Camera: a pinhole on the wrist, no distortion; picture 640 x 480 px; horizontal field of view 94.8 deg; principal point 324.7 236.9 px. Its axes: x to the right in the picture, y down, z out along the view. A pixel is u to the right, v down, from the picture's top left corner.
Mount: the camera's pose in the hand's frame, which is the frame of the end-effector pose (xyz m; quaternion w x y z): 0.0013 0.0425 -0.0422 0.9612 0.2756 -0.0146 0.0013
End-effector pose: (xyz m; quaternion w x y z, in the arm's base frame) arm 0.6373 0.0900 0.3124 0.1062 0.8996 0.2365 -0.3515
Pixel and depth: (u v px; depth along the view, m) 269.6 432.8 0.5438
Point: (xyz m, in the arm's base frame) 0.2382 -0.2226 -0.0485
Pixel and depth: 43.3 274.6 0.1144
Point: 0.5288 0.0341 0.3449
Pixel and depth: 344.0 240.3 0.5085
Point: 0.3107 0.1491 0.0058
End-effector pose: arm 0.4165 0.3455 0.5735 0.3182 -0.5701 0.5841 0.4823
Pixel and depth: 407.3 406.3 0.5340
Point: 0.2750 0.8304 0.2626
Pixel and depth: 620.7 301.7 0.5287
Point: 0.3921 0.6234 -0.0921
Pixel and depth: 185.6 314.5 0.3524
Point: 0.4515 0.6948 0.6226
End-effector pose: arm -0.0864 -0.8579 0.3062 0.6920 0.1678 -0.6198 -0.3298
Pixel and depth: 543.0 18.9 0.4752
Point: -0.3867 -1.4244 0.2690
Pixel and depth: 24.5 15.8 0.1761
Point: -0.1600 -0.8492 0.0721
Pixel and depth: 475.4 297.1 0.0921
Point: -0.1291 -0.8731 0.3547
